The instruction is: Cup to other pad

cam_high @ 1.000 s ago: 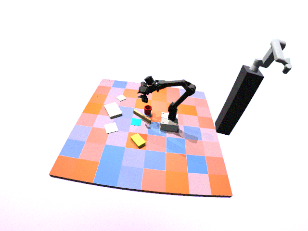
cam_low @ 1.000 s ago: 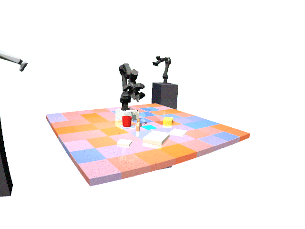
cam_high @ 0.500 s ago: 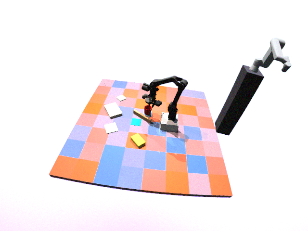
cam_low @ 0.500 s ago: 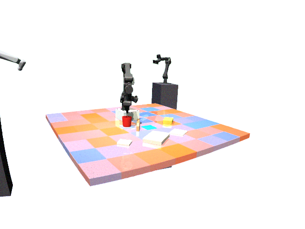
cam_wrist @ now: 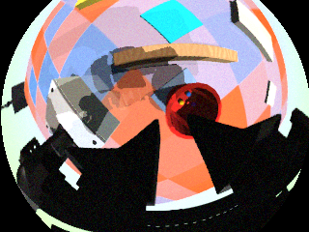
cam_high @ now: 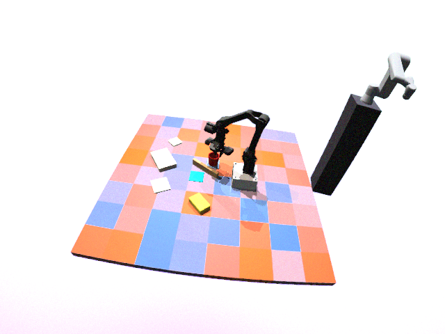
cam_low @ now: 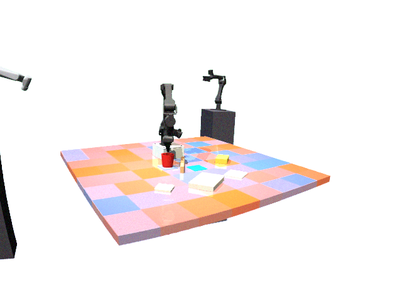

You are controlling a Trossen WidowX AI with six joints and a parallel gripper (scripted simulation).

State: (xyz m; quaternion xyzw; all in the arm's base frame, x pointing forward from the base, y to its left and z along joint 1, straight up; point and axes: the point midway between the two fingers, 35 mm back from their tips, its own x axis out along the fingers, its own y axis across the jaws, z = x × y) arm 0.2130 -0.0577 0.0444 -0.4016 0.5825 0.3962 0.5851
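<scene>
Now: the red cup 3 cm ahead of my gripper tip, 1 cm to the right of it and 5 cm below it. Also, from my gripper tip: yellow block (2 cm ahead, 35 cm to the left, 7 cm below); then wooden bar (6 cm ahead, 6 cm to the left, 8 cm below); then cyan pad (10 cm ahead, 14 cm to the left, 9 cm below).
</scene>
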